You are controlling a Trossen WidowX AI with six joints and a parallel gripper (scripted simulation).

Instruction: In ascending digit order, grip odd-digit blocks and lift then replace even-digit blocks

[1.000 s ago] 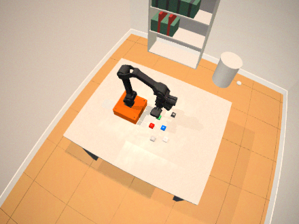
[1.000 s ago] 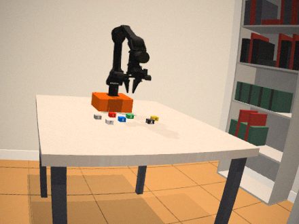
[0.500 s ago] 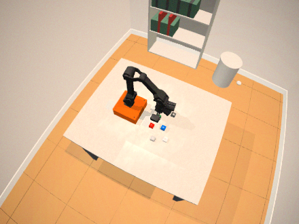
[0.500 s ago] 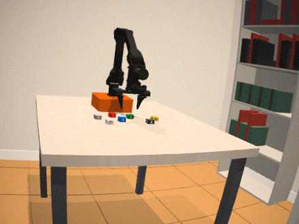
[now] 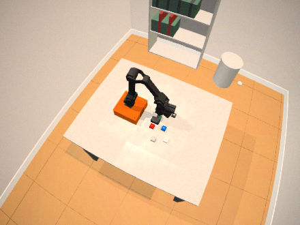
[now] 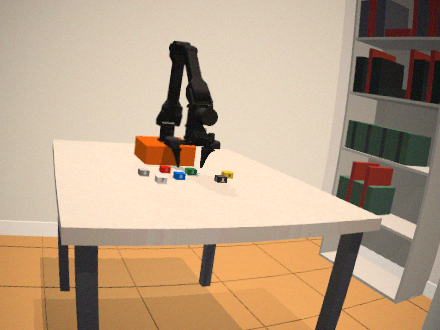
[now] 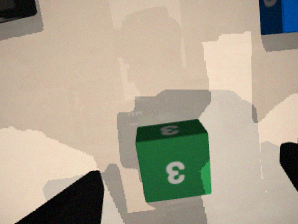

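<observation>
Right now my gripper tip is 1 cm to the right of the green block and 1 cm above it. Round my gripper tip: black block 9 cm ahead, 8 cm to the left, 1 cm below; then blue block 7 cm ahead, 6 cm to the right, 1 cm below; then red block 1 cm behind, 8 cm to the right, 1 cm below.
</observation>
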